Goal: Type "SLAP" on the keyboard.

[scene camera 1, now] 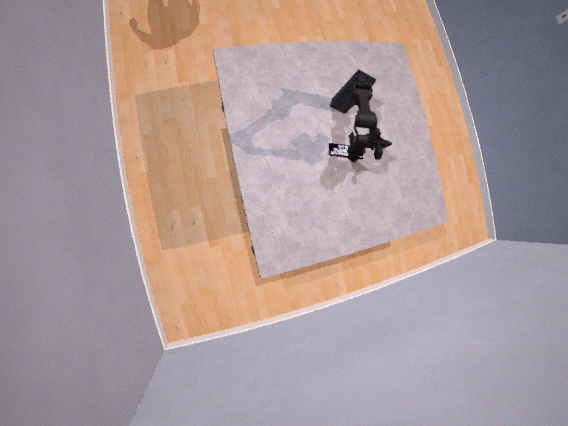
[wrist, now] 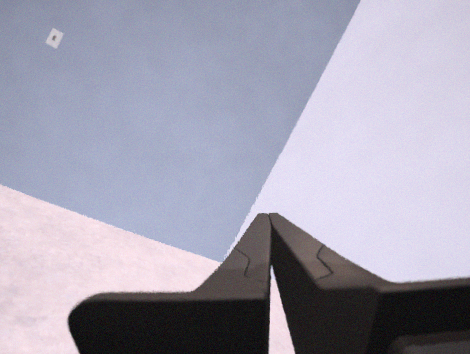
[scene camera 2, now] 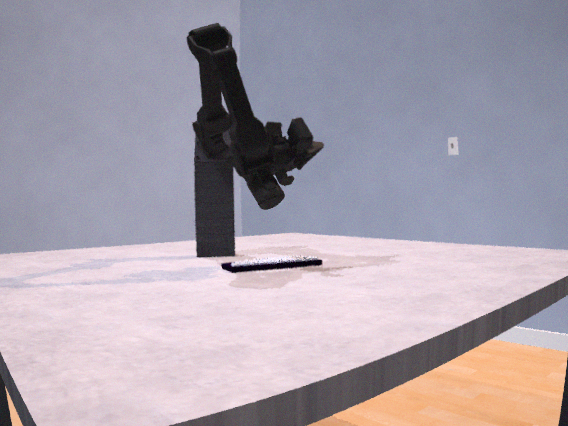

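Where they show: gripper, fingertip midpoint: point(scene camera 1: 392, 143) point(wrist: 267, 222) point(scene camera 2: 323, 144); arm's base at its link origin: point(scene camera 1: 361, 82) point(scene camera 2: 212, 144).
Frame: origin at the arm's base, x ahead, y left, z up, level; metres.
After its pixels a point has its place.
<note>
A small dark keyboard point(scene camera 1: 338, 149) @(z -0.278, x 0.234, y -0.136 m) point(scene camera 2: 272, 263) @(z -0.283, x 0.281, y -0.114 m) with whitish keys lies flat on the table point(scene camera 1: 310, 220) @(z -0.296, x 0.512, y -0.465 m) point(scene camera 2: 200, 330) @(z -0.296, x 0.511, y -0.559 m). In scene camera 1 its right part is hidden under the arm; its letters are too small to read. My gripper point(scene camera 1: 390, 143) @(z -0.025, x 0.333, y 0.017 m) point(scene camera 2: 321, 145) @(z -0.025, x 0.333, y 0.017 m) point(wrist: 267, 222) @(z -0.025, x 0.333, y 0.017 m) is shut and empty, its fingertips touching in the wrist view. It hangs well above the table, to the right of the keyboard in both scene views, and points sideways rather than down. The keyboard does not show in the wrist view.
The arm's dark base block point(scene camera 1: 345, 95) @(z -0.124, x -0.001, y -0.033 m) point(scene camera 2: 215, 210) @(z -0.174, x 0.021, y -0.013 m) stands on the table behind the keyboard. The folded arm's elbow point(scene camera 2: 211, 40) @(z 0.190, x 0.228, y -0.239 m) is high above the base. A wrist joint point(scene camera 2: 267, 192) @(z -0.132, x 0.321, y -0.177 m) hangs lower than the fingers, above the keyboard. Arm shadows fall across the table.
</note>
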